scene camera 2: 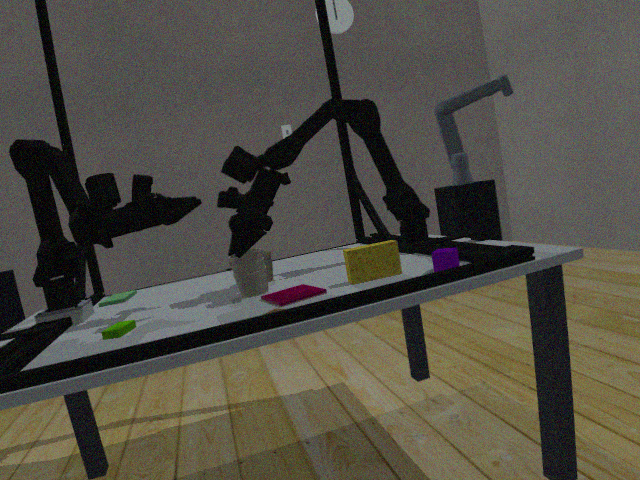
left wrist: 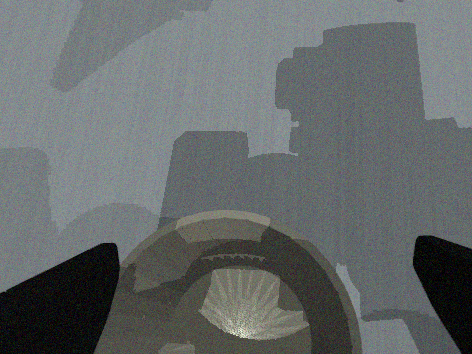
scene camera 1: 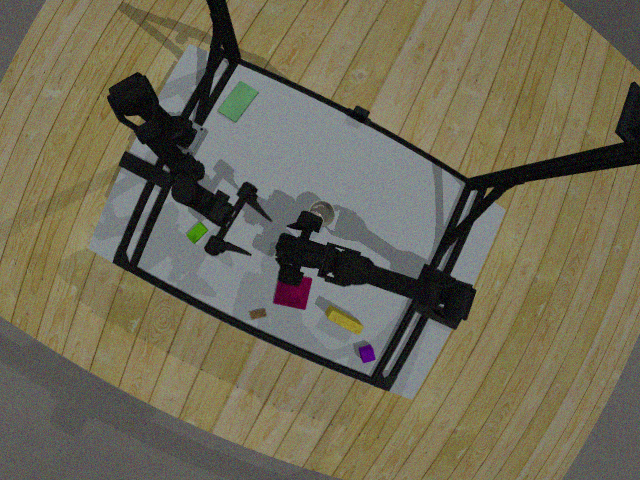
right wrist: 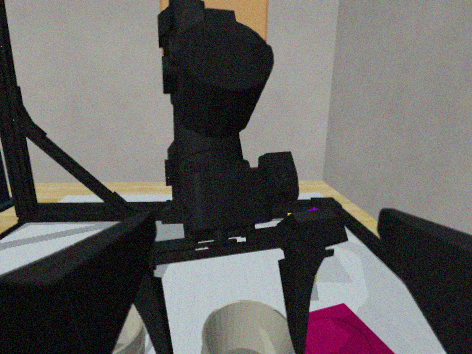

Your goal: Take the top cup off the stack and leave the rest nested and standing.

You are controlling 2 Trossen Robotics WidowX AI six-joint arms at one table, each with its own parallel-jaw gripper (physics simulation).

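Places are measured from the left arm's base along level axes (x right, y back, z down), in centimetres.
Pixels of known places: left gripper, fingertip midpoint: (scene camera 2: 233, 256) (left wrist: 266, 253); right gripper, fingertip midpoint: (scene camera 2: 199, 200) (scene camera 1: 261, 238) (right wrist: 266, 220); left arm's base at its link origin: (scene camera 2: 415, 241); right arm's base at its link origin: (scene camera 2: 64, 306) (scene camera 1: 183, 135).
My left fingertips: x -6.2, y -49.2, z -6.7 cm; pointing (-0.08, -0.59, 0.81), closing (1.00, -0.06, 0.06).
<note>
Ahead of a thing's pixels: the offset from my left fingertips to its top centre. Level surfaces: height alone.
A stack of beige cups @(dx -1.1, dy +2.6, dz -0.7 cm) (scene camera 2: 249, 278) (left wrist: 224, 228) (right wrist: 245, 326) stands upright on the grey table @(dz +8.9 cm) (scene camera 1: 366, 157). My left gripper (scene camera 1: 299, 249) (scene camera 2: 242, 252) is open and points down over the stack. In the right wrist view its fingers reach down on either side of the rim, apart from it. In scene camera 1 the gripper hides the stack. A second beige cup @(dx +11.6, dy +6.8, dz +1.7 cm) (scene camera 1: 322, 210) (right wrist: 129, 333) stands just beyond it. My right gripper (scene camera 1: 260, 237) (scene camera 2: 191, 204) is open and empty, held level well above the table to the left.
A magenta pad @(dx -12.7, dy +8.7, dz +8.1 cm) (scene camera 1: 292, 292) (scene camera 2: 294, 293) lies close in front of the stack. A yellow sponge @(dx -14.5, dy +26.1, dz +1.9 cm) (scene camera 1: 344, 320) (scene camera 2: 371, 261) and a purple cube @(dx -22.6, dy +38.3, dz +4.9 cm) (scene camera 1: 367, 353) sit further right. A green block @(dx -8.2, dy -24.8, dz +7.4 cm) (scene camera 1: 197, 232) and a pale green pad @(dx +33.7, dy -30.4, dz +7.9 cm) (scene camera 1: 238, 101) lie at the left.
</note>
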